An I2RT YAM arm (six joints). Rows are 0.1 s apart.
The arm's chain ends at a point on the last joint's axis. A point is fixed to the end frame.
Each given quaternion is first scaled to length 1.
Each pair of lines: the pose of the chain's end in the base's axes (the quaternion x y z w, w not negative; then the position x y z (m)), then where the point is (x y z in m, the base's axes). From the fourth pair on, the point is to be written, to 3 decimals.
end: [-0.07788, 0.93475, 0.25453, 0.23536, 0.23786, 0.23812, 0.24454]
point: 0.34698 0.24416 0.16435
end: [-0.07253, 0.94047, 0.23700, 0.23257, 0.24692, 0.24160, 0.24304]
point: 0.35547 0.24300 0.16186
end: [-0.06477, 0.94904, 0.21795, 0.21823, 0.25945, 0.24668, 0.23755]
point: 0.36534 0.24298 0.15300
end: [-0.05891, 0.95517, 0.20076, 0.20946, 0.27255, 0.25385, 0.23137]
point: 0.377 0.246 0.145
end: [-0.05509, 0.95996, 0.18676, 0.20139, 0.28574, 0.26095, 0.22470]
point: 0.388 0.249 0.137
